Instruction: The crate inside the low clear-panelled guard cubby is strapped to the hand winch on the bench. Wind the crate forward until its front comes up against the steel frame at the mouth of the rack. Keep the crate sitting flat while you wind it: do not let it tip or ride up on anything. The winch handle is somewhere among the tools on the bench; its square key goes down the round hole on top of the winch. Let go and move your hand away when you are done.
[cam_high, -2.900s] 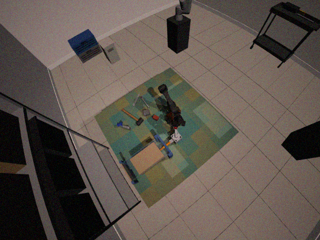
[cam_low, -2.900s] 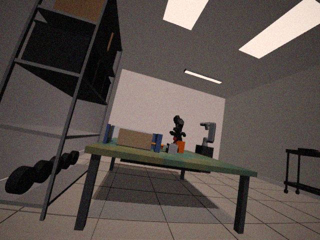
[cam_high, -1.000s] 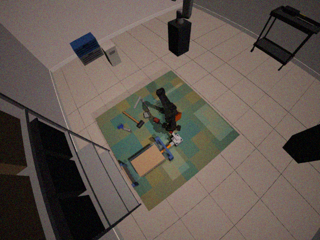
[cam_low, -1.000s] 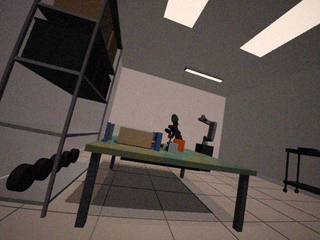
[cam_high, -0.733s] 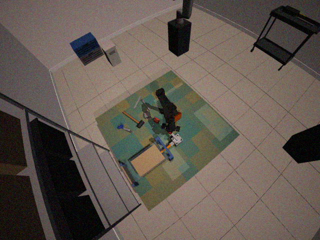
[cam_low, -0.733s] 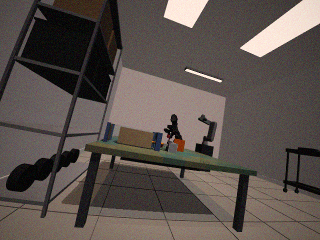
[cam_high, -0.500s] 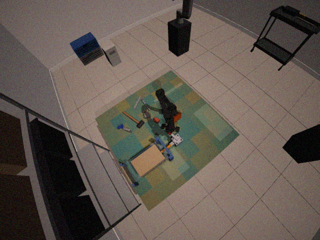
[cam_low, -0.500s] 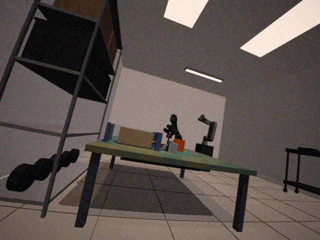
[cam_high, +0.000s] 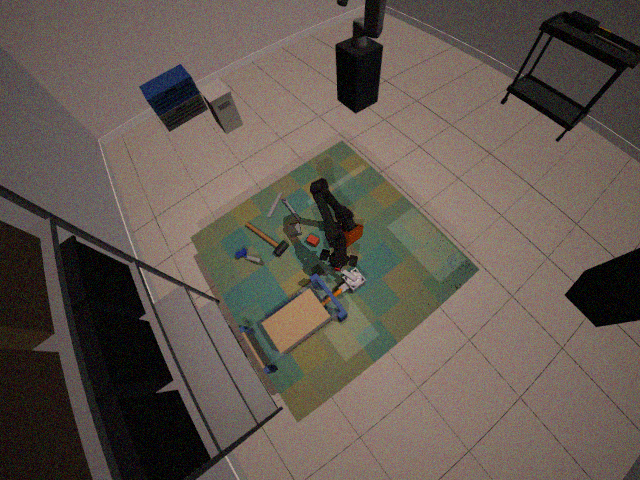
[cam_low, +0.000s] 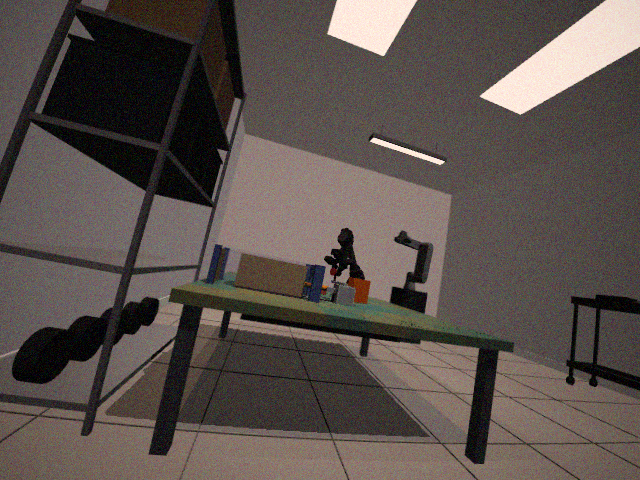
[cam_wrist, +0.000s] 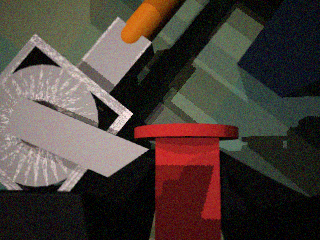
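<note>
Right now my gripper tip is 6 cm past the winch, 8 cm to the right of it and 10 cm above it. From my gripper tip the other things lie so: red knob (1 cm behind, 1 cm to the right); red-knobbed crank handle (2 cm behind, 3 cm to the left, 3 cm below); grey block (4 cm ahead, 39 cm to the right, 12 cm below).
</note>
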